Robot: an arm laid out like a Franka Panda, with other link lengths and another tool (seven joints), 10 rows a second.
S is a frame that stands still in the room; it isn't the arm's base.
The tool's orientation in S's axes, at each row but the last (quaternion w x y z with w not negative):
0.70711, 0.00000, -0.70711, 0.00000
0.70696, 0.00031, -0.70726, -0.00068
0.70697, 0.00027, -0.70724, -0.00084
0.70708, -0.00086, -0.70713, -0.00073
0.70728, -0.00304, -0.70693, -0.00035
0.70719, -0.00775, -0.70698, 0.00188
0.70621, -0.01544, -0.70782, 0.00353
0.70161, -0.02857, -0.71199, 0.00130
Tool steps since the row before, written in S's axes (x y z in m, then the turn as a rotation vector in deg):
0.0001, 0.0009, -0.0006, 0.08, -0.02, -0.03
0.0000, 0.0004, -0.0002, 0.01, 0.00, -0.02
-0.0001, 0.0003, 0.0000, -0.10, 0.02, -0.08
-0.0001, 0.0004, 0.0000, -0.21, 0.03, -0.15
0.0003, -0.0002, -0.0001, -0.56, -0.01, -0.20
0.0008, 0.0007, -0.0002, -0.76, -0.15, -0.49
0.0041, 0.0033, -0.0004, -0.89, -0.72, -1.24
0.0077, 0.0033, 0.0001, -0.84, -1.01, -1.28
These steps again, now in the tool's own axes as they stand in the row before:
-0.0006, 0.0009, -0.0001, -0.03, -0.02, -0.08
-0.0002, 0.0004, 0.0000, -0.02, 0.00, -0.01
0.0000, 0.0003, 0.0001, -0.08, 0.02, 0.10
0.0000, 0.0004, 0.0001, -0.15, 0.03, 0.21
-0.0001, -0.0002, -0.0003, -0.20, -0.01, 0.56
-0.0002, 0.0007, -0.0008, -0.49, -0.15, 0.76
-0.0003, 0.0034, -0.0040, -1.26, -0.70, 0.88
0.0001, 0.0036, -0.0076, -1.31, -0.99, 0.82

